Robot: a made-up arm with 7 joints.
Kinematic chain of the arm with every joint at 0, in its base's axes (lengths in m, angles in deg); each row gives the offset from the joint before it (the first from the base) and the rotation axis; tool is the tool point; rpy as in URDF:
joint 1: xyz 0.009 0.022 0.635 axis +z
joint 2: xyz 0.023 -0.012 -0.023 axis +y
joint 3: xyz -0.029 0 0.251 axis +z
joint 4: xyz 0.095 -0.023 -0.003 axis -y
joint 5: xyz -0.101 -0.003 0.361 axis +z
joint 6: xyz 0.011 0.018 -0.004 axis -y
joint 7: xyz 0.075 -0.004 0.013 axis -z
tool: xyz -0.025 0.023 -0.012 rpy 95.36 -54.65 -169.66
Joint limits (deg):
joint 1: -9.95..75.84
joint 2: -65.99..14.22
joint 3: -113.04..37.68
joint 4: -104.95..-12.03
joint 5: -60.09..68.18
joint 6: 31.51..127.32
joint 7: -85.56..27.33
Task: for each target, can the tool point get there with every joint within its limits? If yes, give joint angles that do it. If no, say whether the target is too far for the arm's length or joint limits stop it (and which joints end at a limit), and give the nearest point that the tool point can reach.
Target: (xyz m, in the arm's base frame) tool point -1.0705 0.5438 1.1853
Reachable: no: too far | nearest point -0.5278 0.2170 0.9754 | short by 0.667 m
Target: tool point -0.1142 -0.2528 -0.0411
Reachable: no: joint limits stop it (at a limit: joint 2, joint 3, joint 4, joint 5, joint 6, joint 7) | nearest point -0.1942 -0.4313 0.4355 | short by 0.515 m
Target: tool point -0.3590 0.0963 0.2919
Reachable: no: joint limits stop it (at a limit: joint 1, joint 2, joint 3, joint 4, joint 5, joint 6, joint 7) | nearest point -0.3647 -0.3494 0.4398 | short by 0.470 m
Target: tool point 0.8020 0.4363 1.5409
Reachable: no: too far | nearest point 0.4259 0.2398 1.1439 | short by 0.581 m
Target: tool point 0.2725 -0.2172 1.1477
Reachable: yes | joints 4.03 -4.11 -40.16 -56.35 15.62 44.93 -39.89
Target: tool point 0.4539 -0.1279 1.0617
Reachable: yes | joints 43.38 8.04 -65.61 -67.73 -36.99 86.23 -35.50
